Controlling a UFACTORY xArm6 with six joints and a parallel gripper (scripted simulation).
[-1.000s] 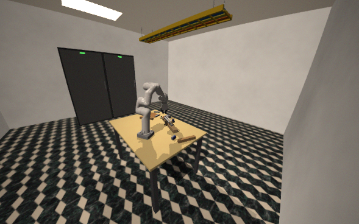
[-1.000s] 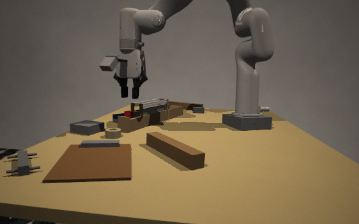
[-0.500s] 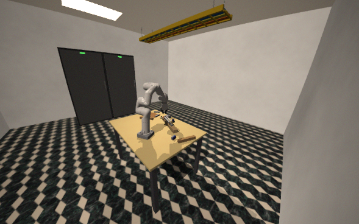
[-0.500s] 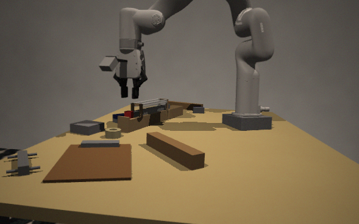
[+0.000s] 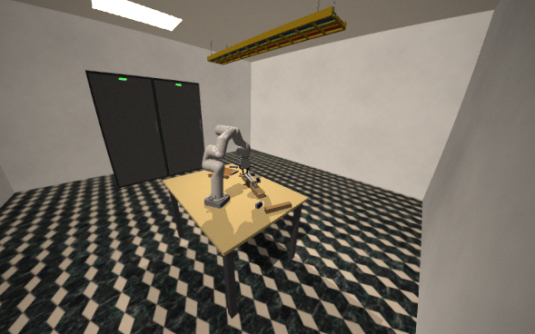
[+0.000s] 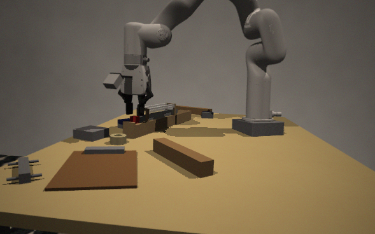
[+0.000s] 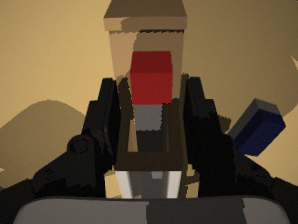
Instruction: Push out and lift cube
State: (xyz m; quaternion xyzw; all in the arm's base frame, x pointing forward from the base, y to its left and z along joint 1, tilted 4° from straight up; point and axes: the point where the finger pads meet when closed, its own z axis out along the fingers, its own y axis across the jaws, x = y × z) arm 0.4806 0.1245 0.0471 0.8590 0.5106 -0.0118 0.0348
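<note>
Right now my hand is 40 mm above the red cube. The rest, counted from my hand: grey box (140 mm ahead, 40 mm to the left, 80 mm below); wooden channel (80 mm behind, 130 mm to the right, 40 mm below); long brown block (140 mm behind, 270 mm to the left, 70 mm below).
</note>
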